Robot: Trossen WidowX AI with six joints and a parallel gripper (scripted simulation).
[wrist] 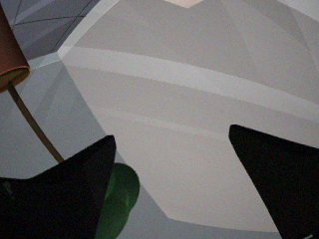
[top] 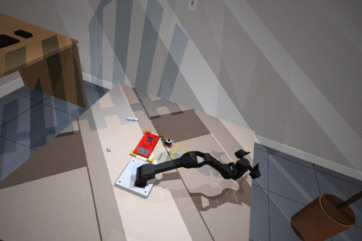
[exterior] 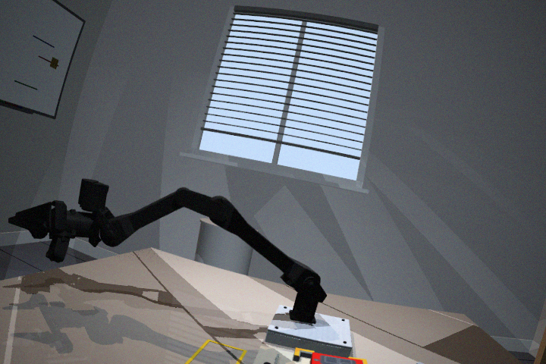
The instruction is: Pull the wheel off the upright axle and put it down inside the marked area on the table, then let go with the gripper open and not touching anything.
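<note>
My gripper tip is 70 mm short of the upright post, 560 mm to the right of it and 130 mm above it.
</note>
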